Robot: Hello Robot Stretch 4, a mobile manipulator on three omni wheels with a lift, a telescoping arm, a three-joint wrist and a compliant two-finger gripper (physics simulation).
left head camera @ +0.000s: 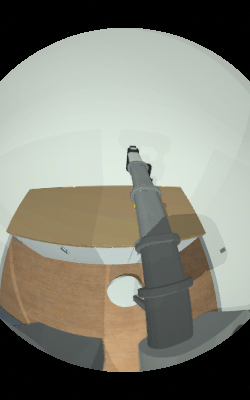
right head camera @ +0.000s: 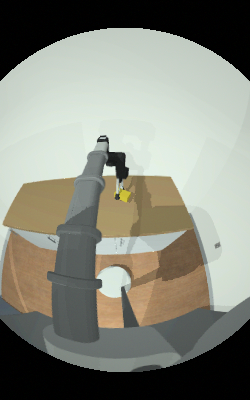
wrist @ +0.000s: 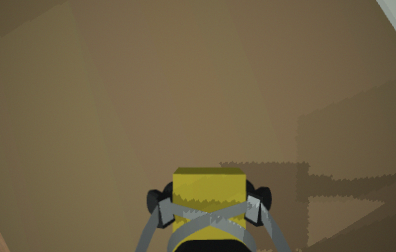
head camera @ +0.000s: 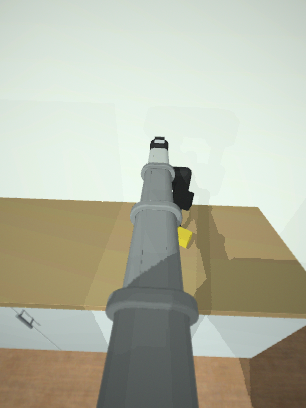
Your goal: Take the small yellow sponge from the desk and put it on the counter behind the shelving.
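Where they show: gripper, fingertip midpoint: [right head camera: 119, 195] [wrist: 208, 194]; robot's base, link origin: [left head camera: 124, 290] [right head camera: 113, 280].
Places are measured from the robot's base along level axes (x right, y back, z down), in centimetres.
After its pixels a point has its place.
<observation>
The small yellow sponge [head camera: 185, 237] @(x 13.0, y -58.0, z -97.9 cm) [right head camera: 125, 195] @(x 12.8, y -58.0, z -98.0 cm) [wrist: 209, 187] @(x 7.3, y -62.8, z -98.0 cm) is between the two fingertips of my gripper [right head camera: 120, 194] @(x 8.7, y -62.0, z -93.7 cm) [wrist: 208, 194] @(x 8.7, y -62.0, z -93.7 cm). The gripper is shut on it, with a black fingertip pressing each side in the wrist view. A sliver of the sponge shows beside the arm in the left head view. The counter [head camera: 60, 250] @(x -41.9, y -55.0, z -88.3 cm) [left head camera: 65, 215] @(x -47.8, y -55.6, z -88.3 cm) [right head camera: 50, 205] @(x -49.7, y -56.6, z -88.3 cm) [wrist: 150, 100] @(x -4.1, y -60.6, z -88.3 cm) has a brown top, and the gripper and sponge are over it. Whether the sponge touches the top cannot be told. The desk and the shelving do not show in these views.
The grey telescoping arm [head camera: 150, 340] @(x 0.0, y -13.5, z -136.1 cm) [left head camera: 169, 300] @(x -0.7, y -5.9, z -136.4 cm) [right head camera: 75, 300] @(x 1.3, y -5.0, z -136.4 cm) reaches out across the counter's front edge. A pale wall [head camera: 150, 60] @(x -5.0, y -94.9, z -156.3 cm) rises behind the counter. White cabinet doors with handles are below its top. A round white disc [left head camera: 123, 291] @(x -1.7, y 0.4, z -18.7 cm) [right head camera: 112, 281] @(x -0.6, y -0.3, z -18.7 cm) is low over the wooden floor [left head camera: 60, 290] @(x -86.8, y 10.5, z 2.8 cm) [right head camera: 45, 265] @(x -106.8, y -8.0, z 2.7 cm).
</observation>
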